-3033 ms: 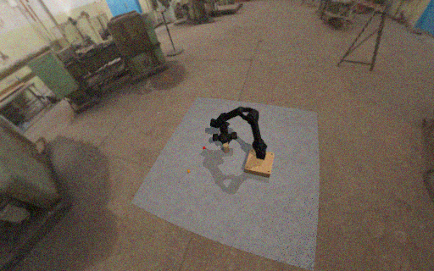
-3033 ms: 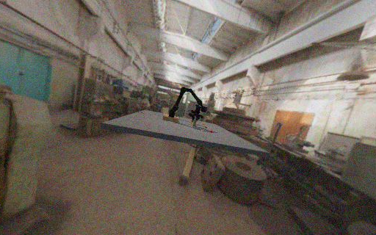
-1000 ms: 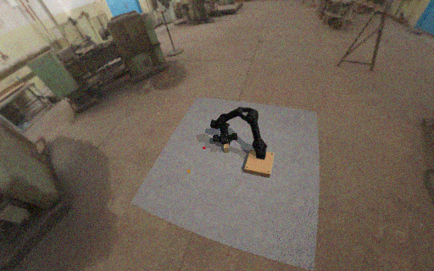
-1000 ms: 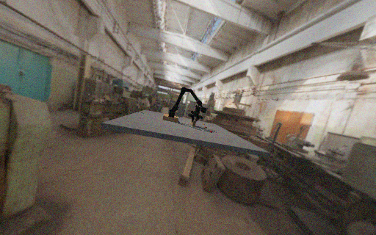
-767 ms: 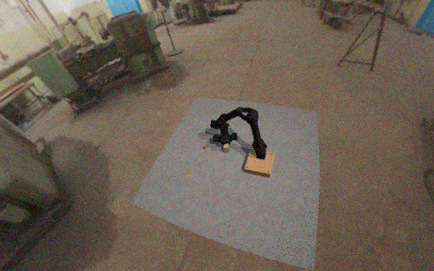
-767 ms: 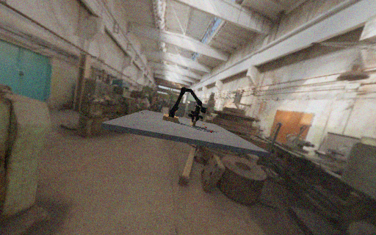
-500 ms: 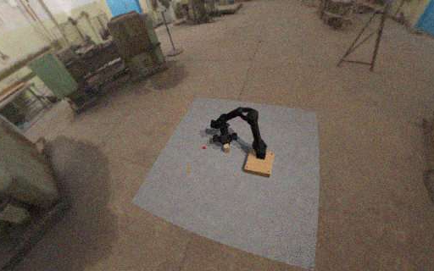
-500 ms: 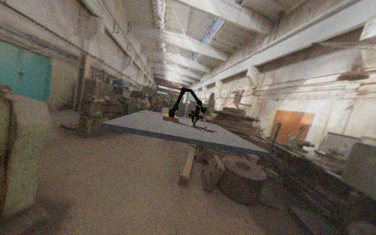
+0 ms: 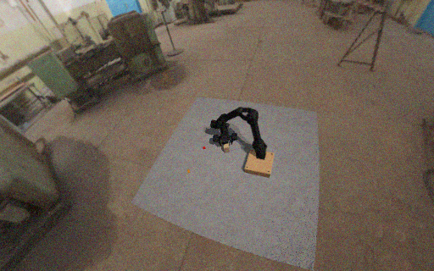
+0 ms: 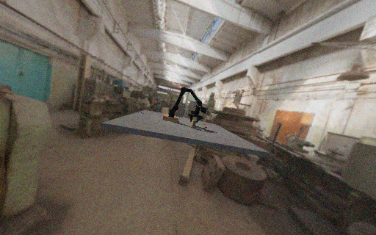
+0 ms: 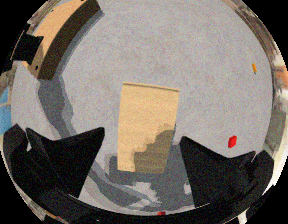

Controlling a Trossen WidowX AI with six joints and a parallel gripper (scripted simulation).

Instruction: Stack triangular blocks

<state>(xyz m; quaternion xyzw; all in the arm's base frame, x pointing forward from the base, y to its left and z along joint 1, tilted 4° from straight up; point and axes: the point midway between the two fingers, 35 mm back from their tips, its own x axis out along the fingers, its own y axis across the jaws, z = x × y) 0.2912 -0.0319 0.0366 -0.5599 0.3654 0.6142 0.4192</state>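
Now: gripper tip 1 cm to the left of the tan triangular block and 1 cm below it. Round my gripper tip: orange marker: 21 cm ahead, 29 cm to the left, 4 cm below.
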